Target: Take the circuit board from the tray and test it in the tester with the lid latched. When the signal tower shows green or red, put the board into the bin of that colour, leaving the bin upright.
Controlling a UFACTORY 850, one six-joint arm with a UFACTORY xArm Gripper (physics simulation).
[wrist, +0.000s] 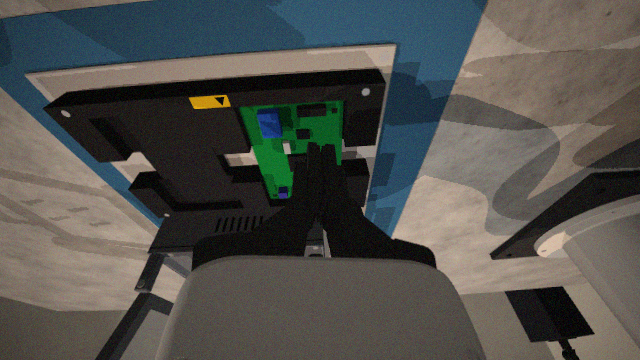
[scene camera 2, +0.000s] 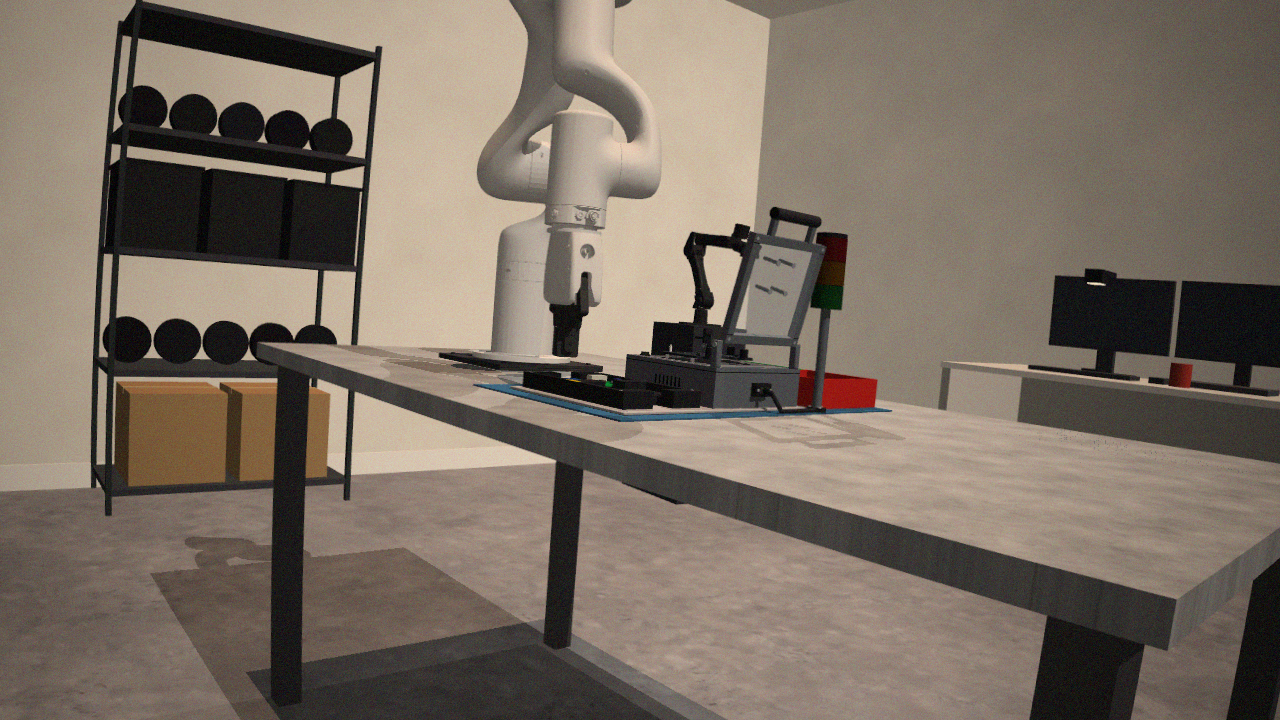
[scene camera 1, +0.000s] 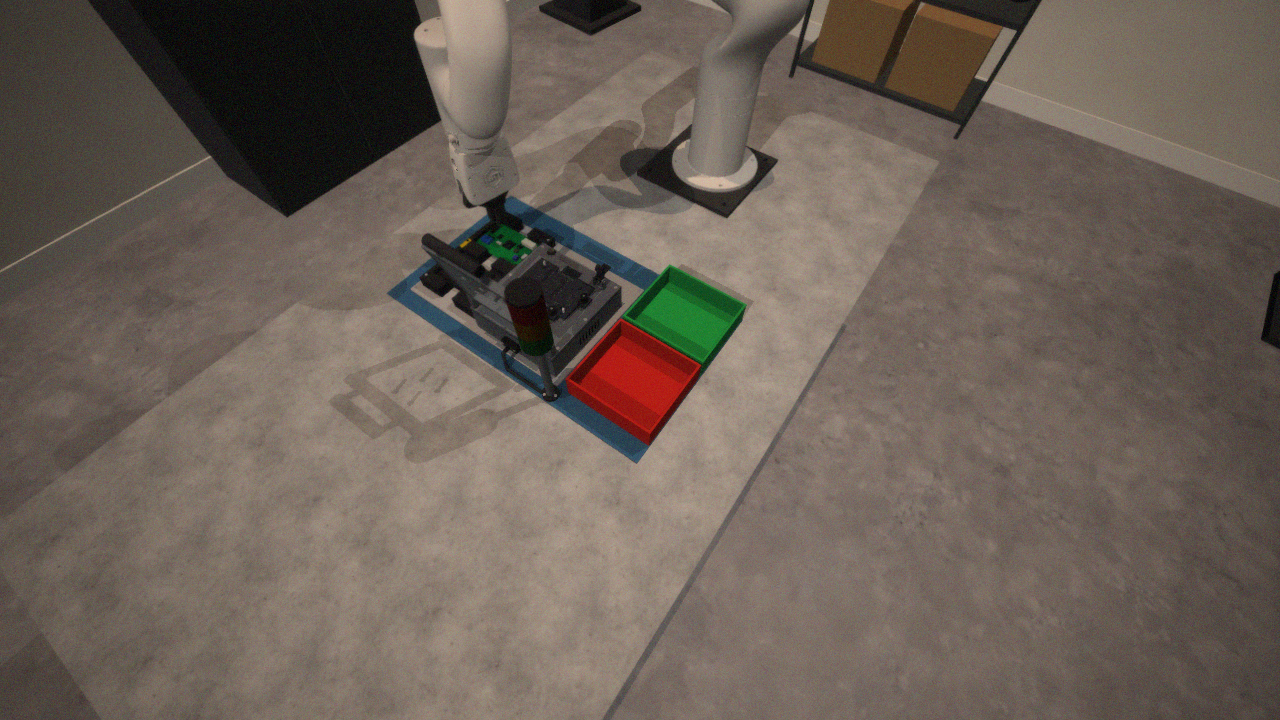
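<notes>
The green circuit board (scene camera 1: 505,243) (scene camera 2: 608,384) (wrist: 272,165) lies in the black tray (scene camera 2: 581,388) (wrist: 165,145). My gripper (scene camera 1: 501,222) (scene camera 2: 565,354) (wrist: 317,159) is shut and empty, its fingertips together over the board, hiding part of it in the wrist view. The grey tester (scene camera 1: 580,329) (scene camera 2: 756,386) stands beside the tray, its lid (scene camera 2: 778,286) raised. The signal tower (scene camera 1: 529,317) (scene camera 2: 830,273) has red, amber and green sections; none looks lit. The red bin (scene camera 1: 635,380) (scene camera 2: 845,391) and green bin (scene camera 1: 687,313) stand upright side by side.
A blue border (scene camera 1: 438,322) (wrist: 200,30) runs around the tray and tester. A cable runs from the tester to the signal tower's foot. My arm's base plate (scene camera 1: 657,170) is behind the work area. A dark jointed arm (scene camera 2: 700,268) shows behind the tester in scene camera 2.
</notes>
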